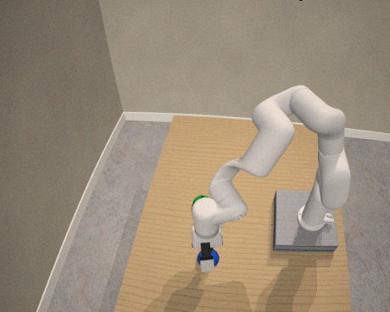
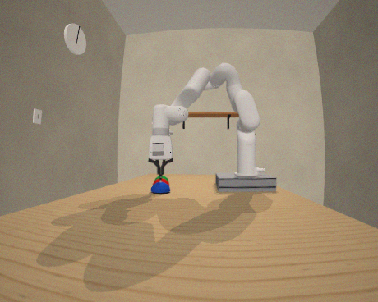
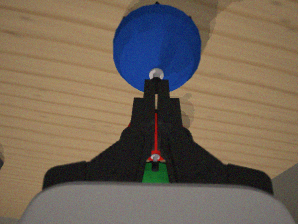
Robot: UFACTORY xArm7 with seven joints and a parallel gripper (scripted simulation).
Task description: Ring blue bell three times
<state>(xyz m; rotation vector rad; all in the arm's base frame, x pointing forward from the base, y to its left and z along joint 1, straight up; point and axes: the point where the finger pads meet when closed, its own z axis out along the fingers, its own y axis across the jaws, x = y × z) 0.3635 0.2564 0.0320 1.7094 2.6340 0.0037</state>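
My hand is 5 cm above the blue bell. The rest, counted from my hand: green bell (11 cm ahead, 24 cm to the right, 5 cm below); then red bell (5 cm ahead, 12 cm to the right, 5 cm below).
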